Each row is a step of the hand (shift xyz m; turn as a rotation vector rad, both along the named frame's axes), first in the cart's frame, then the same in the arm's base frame.
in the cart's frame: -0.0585 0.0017 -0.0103 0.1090 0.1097 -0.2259
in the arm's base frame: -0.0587 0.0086 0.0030 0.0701 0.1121 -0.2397
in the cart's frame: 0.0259 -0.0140 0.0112 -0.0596 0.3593 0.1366
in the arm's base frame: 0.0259 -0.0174 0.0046 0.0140 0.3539 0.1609
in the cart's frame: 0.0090 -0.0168 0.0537 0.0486 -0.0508 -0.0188
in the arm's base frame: 0.0183 -0.0211 0.0497 0.0371 -0.0543 -0.0311
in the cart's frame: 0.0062 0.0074 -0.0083 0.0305 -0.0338 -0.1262
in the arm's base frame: 0.0051 0.0072 -0.0092 -0.0015 -0.0285 -0.1311
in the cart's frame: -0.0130 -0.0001 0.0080 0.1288 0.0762 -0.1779
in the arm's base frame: -0.0109 0.0008 0.0107 0.0957 0.0736 -0.1987
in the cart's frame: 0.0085 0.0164 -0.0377 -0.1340 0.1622 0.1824
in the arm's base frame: 0.0021 0.0178 -0.0379 -0.0716 0.1632 0.2139
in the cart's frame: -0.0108 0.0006 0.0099 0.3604 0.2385 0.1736
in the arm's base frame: -0.0083 0.0011 0.0121 0.4149 0.1869 0.0993
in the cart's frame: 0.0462 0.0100 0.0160 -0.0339 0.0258 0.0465
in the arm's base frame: 0.0494 0.0040 0.0058 -0.0198 0.0262 0.0538
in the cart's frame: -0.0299 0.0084 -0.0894 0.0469 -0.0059 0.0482
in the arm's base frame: -0.0472 0.0174 -0.0802 0.0551 -0.0140 0.0364
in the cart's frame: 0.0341 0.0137 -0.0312 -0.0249 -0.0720 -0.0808
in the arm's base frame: 0.0280 0.0120 -0.0374 -0.0500 -0.0635 -0.0762
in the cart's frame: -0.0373 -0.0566 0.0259 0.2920 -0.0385 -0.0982
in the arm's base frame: -0.0373 -0.0539 0.0312 0.2574 -0.0628 -0.1618
